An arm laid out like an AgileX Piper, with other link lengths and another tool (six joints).
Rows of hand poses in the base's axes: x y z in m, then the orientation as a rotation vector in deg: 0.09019, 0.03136, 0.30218, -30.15, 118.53, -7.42; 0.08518, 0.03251, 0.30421, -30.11, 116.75, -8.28; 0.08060, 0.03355, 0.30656, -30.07, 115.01, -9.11; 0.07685, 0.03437, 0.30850, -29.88, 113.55, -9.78; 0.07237, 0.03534, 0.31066, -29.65, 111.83, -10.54; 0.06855, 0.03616, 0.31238, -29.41, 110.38, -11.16; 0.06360, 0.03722, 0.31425, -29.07, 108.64, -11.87; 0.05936, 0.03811, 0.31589, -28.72, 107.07, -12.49; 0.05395, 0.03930, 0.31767, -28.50, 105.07, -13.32; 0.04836, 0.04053, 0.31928, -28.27, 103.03, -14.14; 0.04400, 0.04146, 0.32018, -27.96, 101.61, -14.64
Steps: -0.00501, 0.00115, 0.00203, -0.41, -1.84, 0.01; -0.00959, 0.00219, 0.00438, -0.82, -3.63, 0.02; -0.01334, 0.00301, 0.00632, -1.09, -5.16, -0.07; -0.01782, 0.00398, 0.00848, -1.38, -6.96, -0.17; -0.02164, 0.00480, 0.01020, -1.60, -8.48, -0.28; -0.02659, 0.00586, 0.01207, -1.82, -10.31, -0.44; -0.03083, 0.00675, 0.01371, -2.00, -11.96, -0.61; -0.03624, 0.00794, 0.01549, -2.36, -14.03, -0.68; -0.04183, 0.00917, 0.01710, -2.71, -16.13, -0.75; -0.04619, 0.01010, 0.01800, -2.85, -17.61, -0.88
